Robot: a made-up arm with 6 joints. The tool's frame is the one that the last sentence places.
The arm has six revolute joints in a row. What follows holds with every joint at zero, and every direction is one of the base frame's. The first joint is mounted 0.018 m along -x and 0.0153 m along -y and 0.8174 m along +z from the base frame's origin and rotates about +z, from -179.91 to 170.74 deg. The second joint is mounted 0.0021 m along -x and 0.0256 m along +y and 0.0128 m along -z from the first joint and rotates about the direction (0, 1, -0.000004), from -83.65 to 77.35 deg. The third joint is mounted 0.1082 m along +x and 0.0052 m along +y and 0.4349 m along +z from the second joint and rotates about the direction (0, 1, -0.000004), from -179.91 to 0 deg. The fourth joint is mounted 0.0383 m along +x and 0.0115 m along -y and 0.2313 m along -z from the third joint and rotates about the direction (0, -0.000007, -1), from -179.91 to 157.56 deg. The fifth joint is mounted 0.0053 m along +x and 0.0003 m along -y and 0.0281 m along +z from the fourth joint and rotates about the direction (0, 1, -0.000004), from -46.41 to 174.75 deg. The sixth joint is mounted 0.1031 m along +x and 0.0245 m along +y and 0.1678 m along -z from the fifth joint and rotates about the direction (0, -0.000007, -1), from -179.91 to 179.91 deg. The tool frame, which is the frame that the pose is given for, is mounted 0.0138 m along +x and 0.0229 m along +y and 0.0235 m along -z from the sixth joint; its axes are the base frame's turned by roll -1.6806, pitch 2.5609 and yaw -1.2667 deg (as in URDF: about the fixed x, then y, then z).
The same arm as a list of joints. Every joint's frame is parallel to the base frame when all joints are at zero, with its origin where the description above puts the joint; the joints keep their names.
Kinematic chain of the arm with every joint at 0, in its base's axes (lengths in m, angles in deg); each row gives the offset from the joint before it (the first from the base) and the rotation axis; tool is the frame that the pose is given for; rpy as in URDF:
joint 1: xyz -0.018 -0.0153 0.8174 axis +z
joint 2: xyz -0.0021 0.0256 -0.0128 axis +y
joint 3: xyz 0.1082 0.0052 0.4349 axis +y
joint 4: xyz 0.0383 -0.0115 -0.2313 axis -z
joint 5: xyz 0.0053 -0.0003 0.0281 axis +y
joint 6: xyz 0.1031 0.0245 -0.1678 axis -z
tool: xyz 0.0138 0.0229 -0.0235 rpy -1.68 2.56 -1.27
Joint limits (deg, base to tool): -179.91..170.74 -83.65..77.35 -179.91..0 -179.91..157.56 -46.41..174.75 -179.91..179.91

